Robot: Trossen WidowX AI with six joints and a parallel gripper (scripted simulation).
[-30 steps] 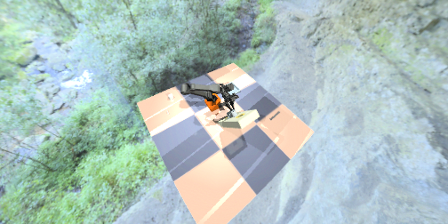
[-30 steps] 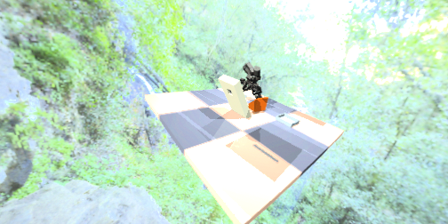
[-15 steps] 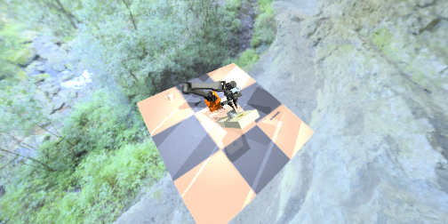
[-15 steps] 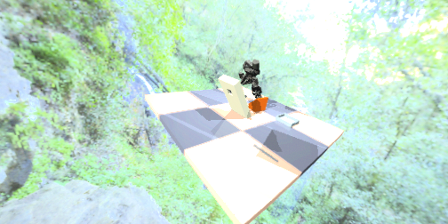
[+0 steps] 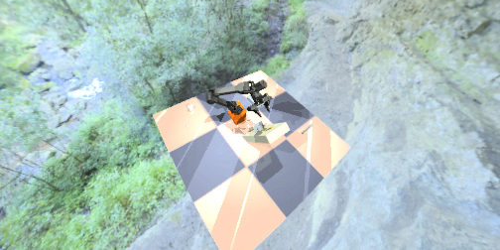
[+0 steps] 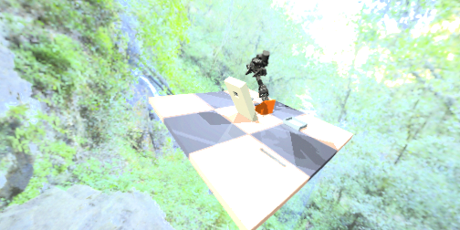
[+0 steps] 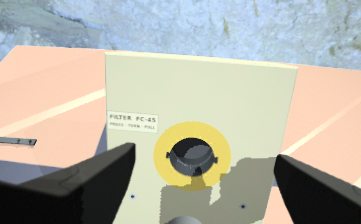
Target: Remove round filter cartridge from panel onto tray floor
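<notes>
The round filter cartridge lies 2 cm behind my gripper tip and 17 cm below it. The rest, counted from my gripper tip: tray 37 cm behind, 28 cm to the left, 34 cm below; then cream service panel 2 cm ahead, 19 cm below.
</notes>
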